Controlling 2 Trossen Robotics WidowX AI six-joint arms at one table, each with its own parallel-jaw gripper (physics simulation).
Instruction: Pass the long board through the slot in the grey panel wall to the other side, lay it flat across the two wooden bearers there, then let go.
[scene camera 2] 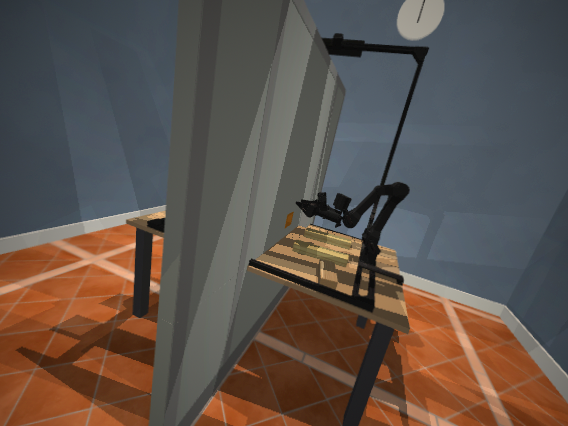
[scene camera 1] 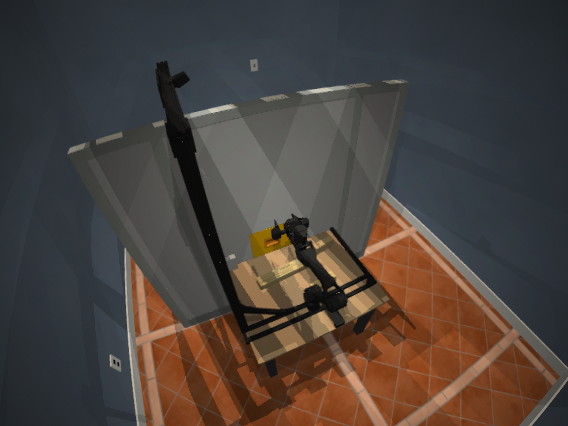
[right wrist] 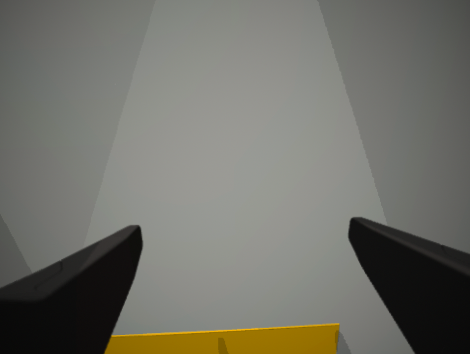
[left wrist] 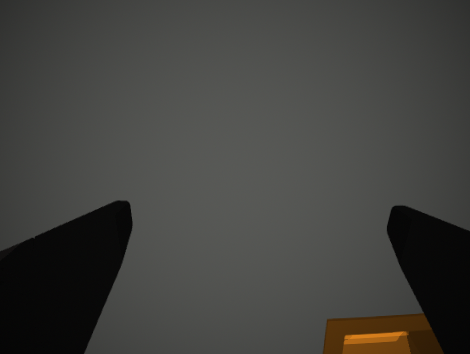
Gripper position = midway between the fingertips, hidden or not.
Observation:
The left gripper (left wrist: pixel 262 216) is open, with nothing in its grasp. The right gripper (right wrist: pixel 247 231) is open, holding nothing. Further things: a grey panel wall (scene camera 2: pixel 257 99) and an orange slot frame (left wrist: pixel 410 326).
The grey panel wall is seen too in scene camera 1 (scene camera 1: pixel 324 154), in the right wrist view (right wrist: pixel 242 145) and in the left wrist view (left wrist: pixel 261 155).

